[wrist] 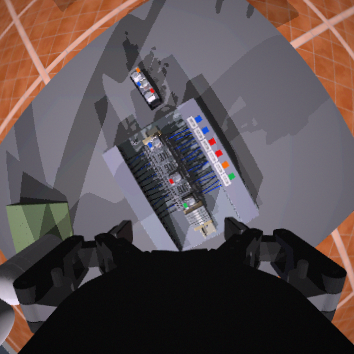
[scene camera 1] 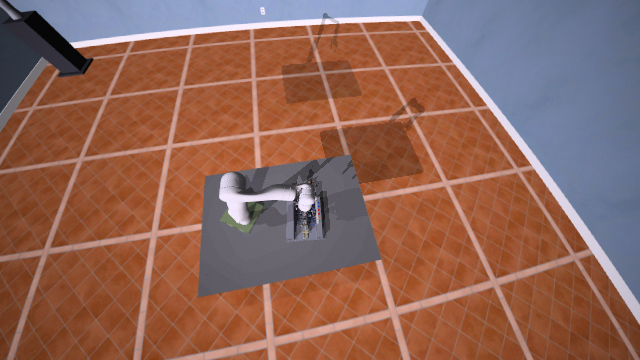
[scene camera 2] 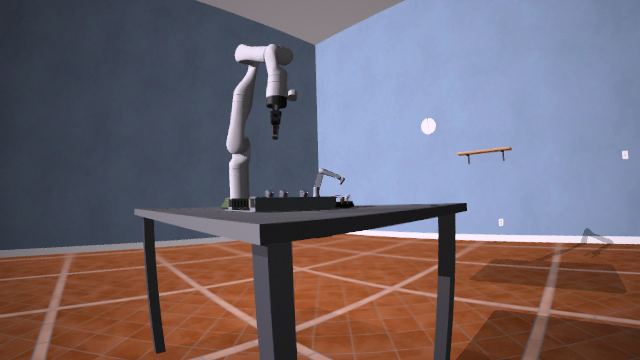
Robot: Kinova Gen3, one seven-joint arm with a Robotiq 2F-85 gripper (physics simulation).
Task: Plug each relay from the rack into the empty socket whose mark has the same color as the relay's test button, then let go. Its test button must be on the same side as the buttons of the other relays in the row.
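Places are measured from the arm's base along level axes (x ahead, y left, z up), in millimetres.
Where they show: gripper, fingertip midpoint: (wrist: 177, 229) (scene camera 2: 275, 137); arm's base, origin of the base link: (wrist: 51, 247).
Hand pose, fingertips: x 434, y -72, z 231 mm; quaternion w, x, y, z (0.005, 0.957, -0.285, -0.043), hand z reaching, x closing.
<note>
Each offset is from my fingertips to the top centre of the thing. "spot": to the spot under its first point. Level surfaces: height alone.
My gripper (scene camera 2: 275, 135) (wrist: 177, 229) is open and empty, high above the box. In the wrist view the black rack @(spot: 62 mm ahead, 204 mm left, 251 mm down) (wrist: 157, 105) stands beyond the box's upper left end. It holds a relay with an orange button @(64 mm ahead, 288 mm left, 205 mm down) (wrist: 136, 75), one with a blue button @(62 mm ahead, 256 mm left, 205 mm down) (wrist: 143, 84) and one with a red button @(61 mm ahead, 224 mm left, 205 mm down) (wrist: 150, 96). The socket row holds relays with a blue button @(8 mm ahead, 120 mm left, 184 mm down) (wrist: 156, 142), a red button @(1 mm ahead, 35 mm left, 184 mm down) (wrist: 176, 177) and a green button @(4 mm back, 21 mm right, 184 mm down) (wrist: 189, 201). Their buttons face away from the marks. The marks run two blue (wrist: 198, 119) (wrist: 205, 130), two red (wrist: 212, 142) (wrist: 218, 153), orange @(100 mm ahead, 10 mm left, 210 mm down) (wrist: 225, 164), green @(spot: 102 mm ahead, 31 mm right, 210 mm down) (wrist: 231, 176).
The grey box @(spot: 119 mm ahead, 3 mm right, 230 mm down) (scene camera 2: 295, 203) (wrist: 242, 202) has raised side walls around the row, with blue and black wires on either side. The arm's green base plate (scene camera 1: 248, 226) (wrist: 55, 220) lies beside it on the grey table @(253 mm down) (scene camera 1: 240, 270). A small grey arm-like shape (scene camera 2: 317, 187) shows behind the box.
</note>
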